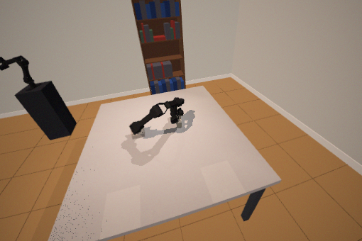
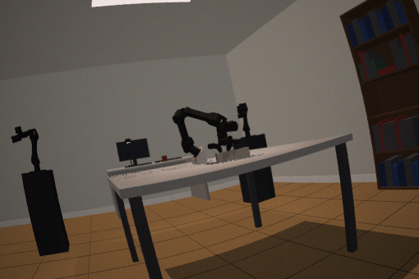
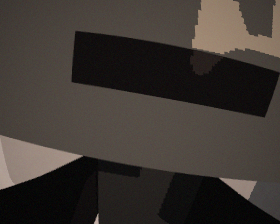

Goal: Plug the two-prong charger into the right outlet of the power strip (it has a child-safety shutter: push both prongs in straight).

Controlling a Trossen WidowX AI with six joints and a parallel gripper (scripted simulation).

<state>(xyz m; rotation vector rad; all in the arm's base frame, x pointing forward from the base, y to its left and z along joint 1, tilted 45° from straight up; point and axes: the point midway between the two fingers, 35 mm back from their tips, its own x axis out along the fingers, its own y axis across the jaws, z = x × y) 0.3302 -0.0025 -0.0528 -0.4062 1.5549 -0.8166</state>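
The two-prong charger lies 20 mm ahead of my gripper tip and 10 mm above it.
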